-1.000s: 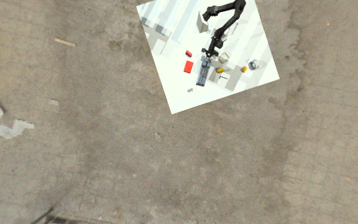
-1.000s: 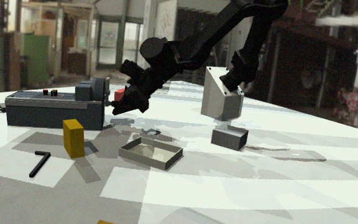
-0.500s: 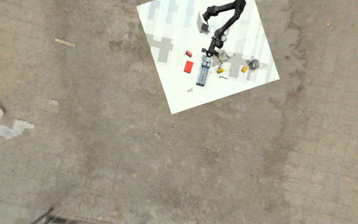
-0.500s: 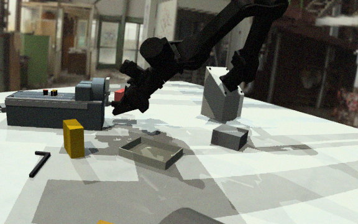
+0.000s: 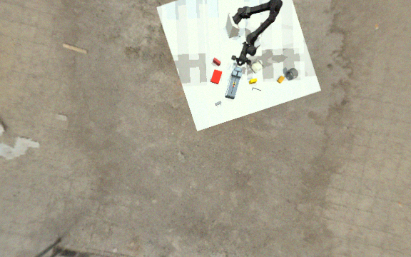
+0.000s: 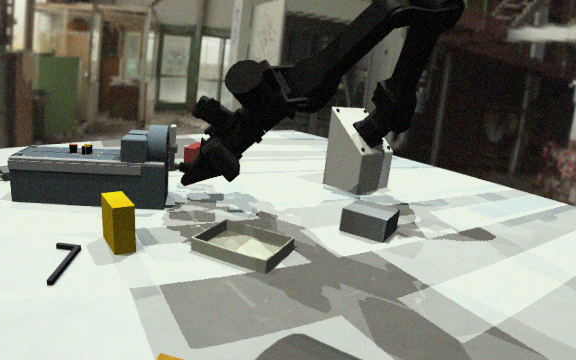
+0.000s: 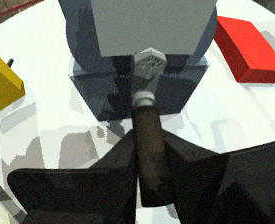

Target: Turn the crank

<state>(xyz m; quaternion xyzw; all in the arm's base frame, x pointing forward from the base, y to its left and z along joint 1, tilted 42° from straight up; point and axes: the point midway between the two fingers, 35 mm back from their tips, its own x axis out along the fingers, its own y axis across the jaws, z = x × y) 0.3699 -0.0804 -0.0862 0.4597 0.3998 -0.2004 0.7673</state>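
Now: gripper tip 3 cm below the dark crank handle, 1 cm to the right of it and 1 cm past it. From my gripper tip the other things lie so: red pointer 14 cm ahead, 13 cm to the right, 5 cm above; shallow grey tray 19 cm to the left, 5 cm ahead, 3 cm below; yellow block 17 cm ahead, 8 cm to the left.
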